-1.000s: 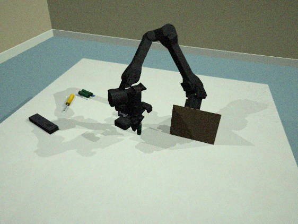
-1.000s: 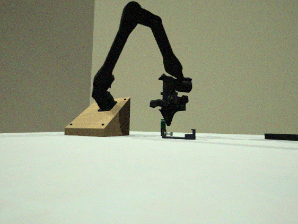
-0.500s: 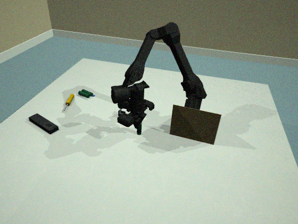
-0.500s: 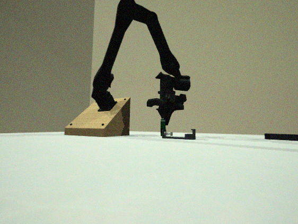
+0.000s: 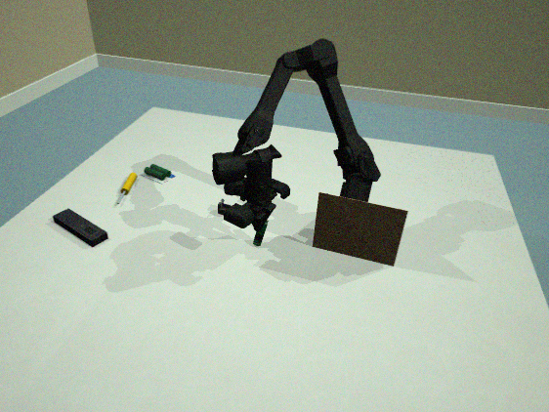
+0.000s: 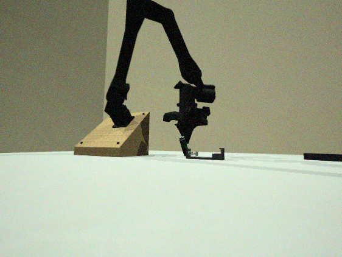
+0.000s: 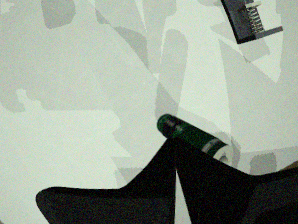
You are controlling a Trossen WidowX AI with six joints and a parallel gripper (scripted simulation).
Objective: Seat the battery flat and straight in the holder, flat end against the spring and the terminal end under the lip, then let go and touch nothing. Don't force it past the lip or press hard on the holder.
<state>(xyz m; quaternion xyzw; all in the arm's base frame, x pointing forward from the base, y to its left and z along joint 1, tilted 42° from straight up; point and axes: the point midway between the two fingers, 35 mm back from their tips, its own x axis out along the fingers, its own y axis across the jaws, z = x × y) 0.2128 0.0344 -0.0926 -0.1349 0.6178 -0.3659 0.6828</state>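
My gripper tip is 1 cm to the left of the green battery and 1 cm above it. Round my gripper tip: black bar (44 cm ahead, 9 cm to the left, 3 cm below); then yellow screwdriver (42 cm ahead, 9 cm to the right, 3 cm below).
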